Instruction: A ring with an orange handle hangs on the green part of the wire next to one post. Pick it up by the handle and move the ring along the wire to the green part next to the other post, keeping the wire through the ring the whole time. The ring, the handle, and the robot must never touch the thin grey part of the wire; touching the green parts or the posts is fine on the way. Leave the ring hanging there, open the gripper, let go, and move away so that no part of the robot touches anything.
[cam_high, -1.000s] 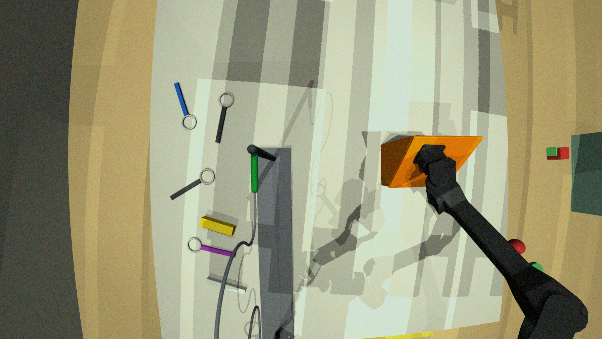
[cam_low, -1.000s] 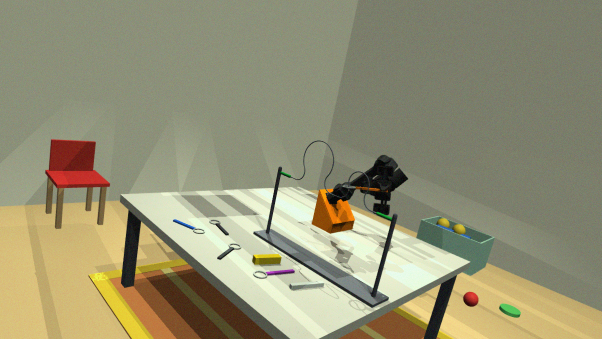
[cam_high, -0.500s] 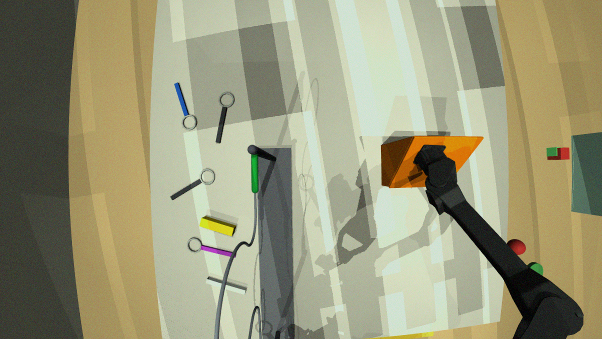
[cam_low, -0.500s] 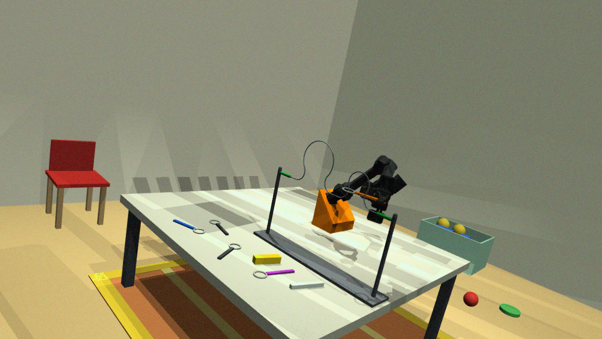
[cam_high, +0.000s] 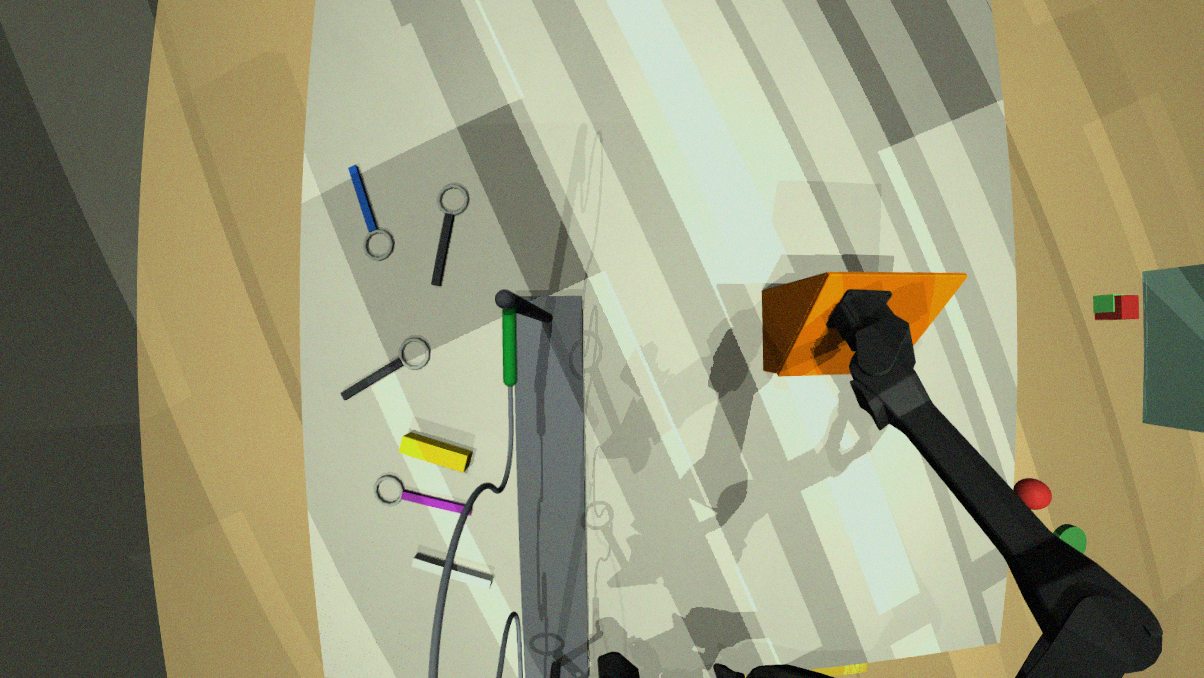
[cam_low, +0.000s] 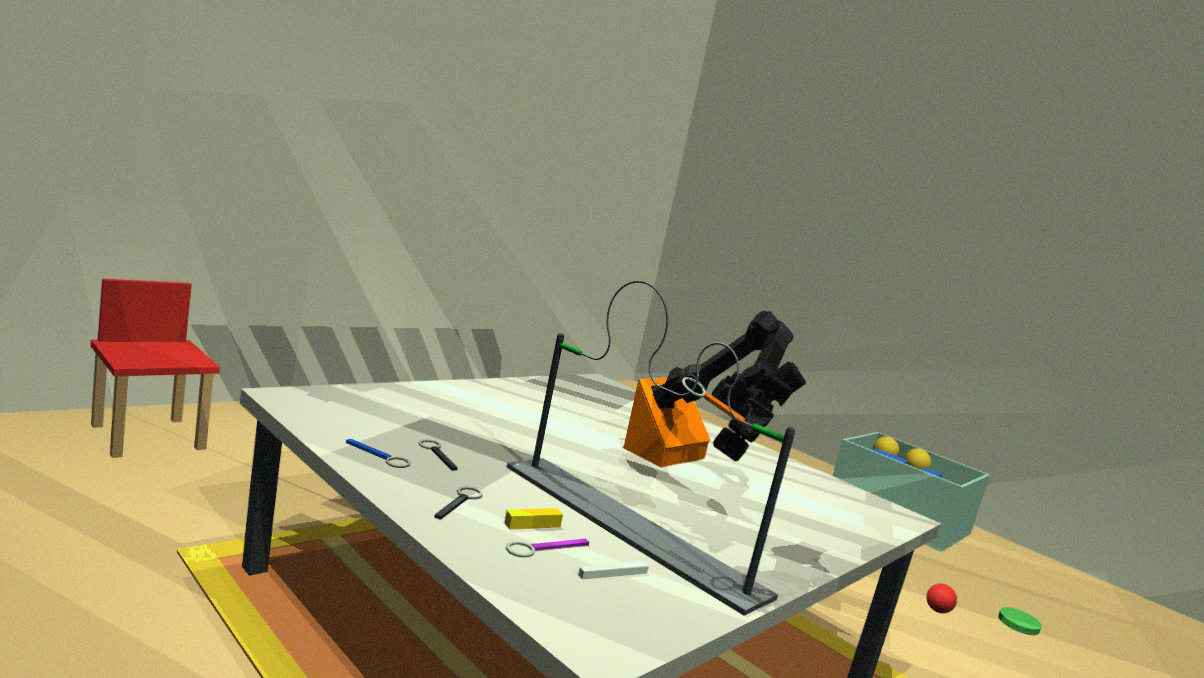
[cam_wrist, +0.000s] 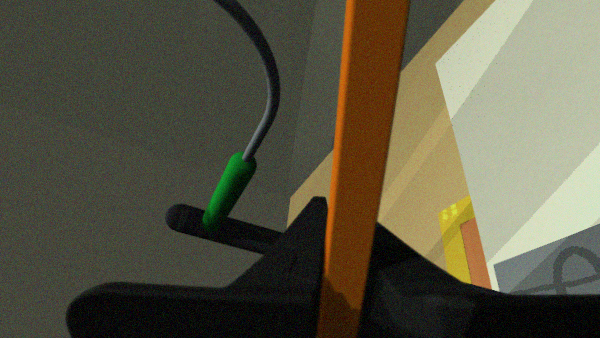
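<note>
Now: the ring with orange handle 1 cm ahead of my gripper tip, 8 cm to the right of it and 4 cm above it. From my gripper tip the other things lie so: ring with black handle (21 cm ahead, 65 cm to the right, 28 cm below); ring with purple handle (27 cm ahead, 20 cm to the right, 28 cm below); yellow block (22 cm ahead, 28 cm to the right, 27 cm below).
</note>
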